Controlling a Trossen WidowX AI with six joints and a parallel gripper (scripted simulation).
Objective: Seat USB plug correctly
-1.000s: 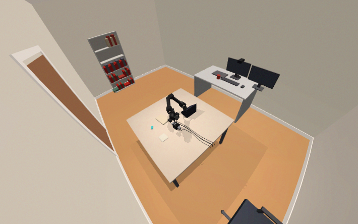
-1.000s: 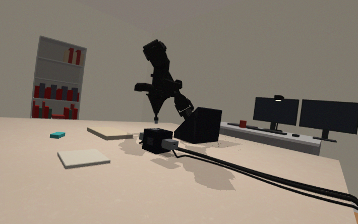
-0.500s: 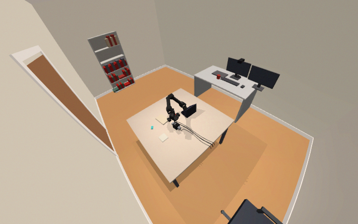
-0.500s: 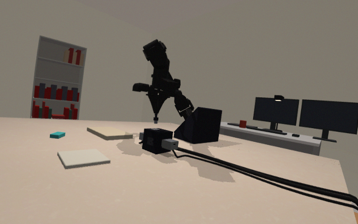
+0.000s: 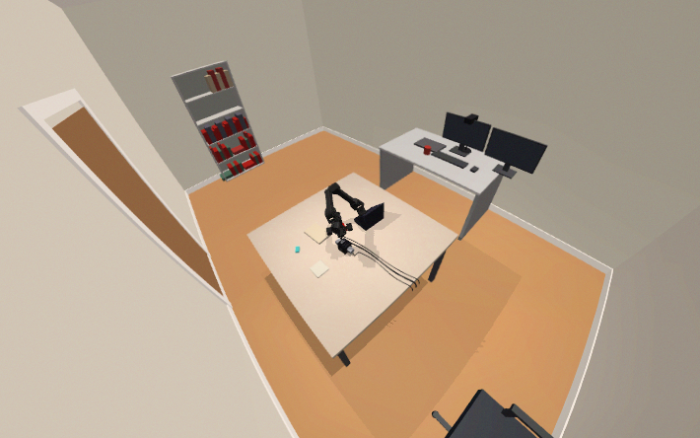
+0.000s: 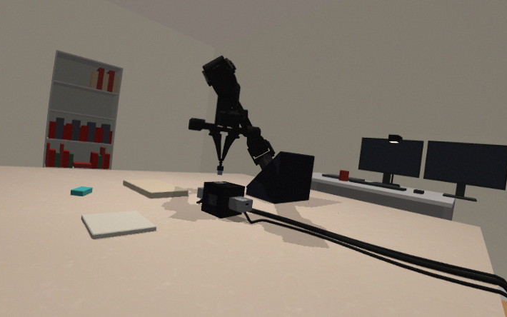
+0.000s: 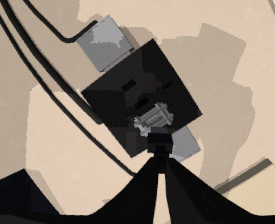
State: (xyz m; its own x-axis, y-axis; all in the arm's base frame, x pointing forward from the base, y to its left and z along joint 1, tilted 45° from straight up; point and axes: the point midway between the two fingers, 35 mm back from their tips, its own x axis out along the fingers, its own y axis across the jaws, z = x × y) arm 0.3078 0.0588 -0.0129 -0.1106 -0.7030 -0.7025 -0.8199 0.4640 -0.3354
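Now: the USB plug 2 cm below my gripper tip. The rest, counted from my gripper tip: tan pad (4 cm ahead, 27 cm to the right, 13 cm below); teal block (26 cm ahead, 26 cm to the right, 13 cm below).
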